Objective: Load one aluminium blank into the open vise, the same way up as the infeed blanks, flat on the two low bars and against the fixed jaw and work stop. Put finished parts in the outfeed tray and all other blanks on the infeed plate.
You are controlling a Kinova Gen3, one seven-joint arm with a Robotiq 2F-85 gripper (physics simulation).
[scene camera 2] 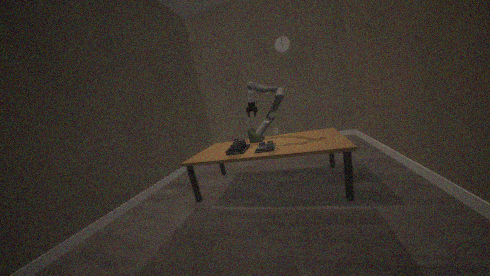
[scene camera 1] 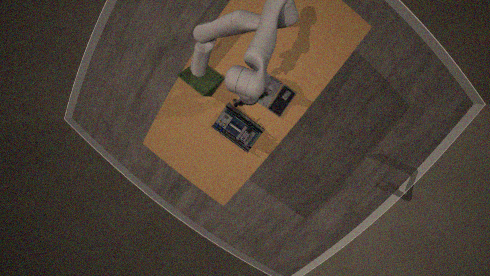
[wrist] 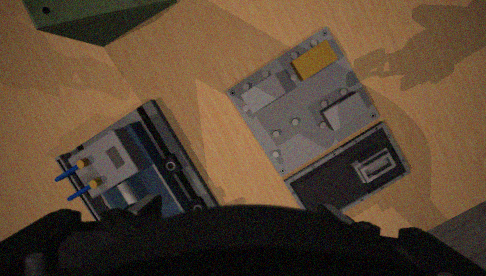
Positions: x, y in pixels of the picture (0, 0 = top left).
Scene:
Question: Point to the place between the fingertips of my gripper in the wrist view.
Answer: At 239, 217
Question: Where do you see a grey infeed plate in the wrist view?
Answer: At 296, 144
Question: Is my gripper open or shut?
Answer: Open.

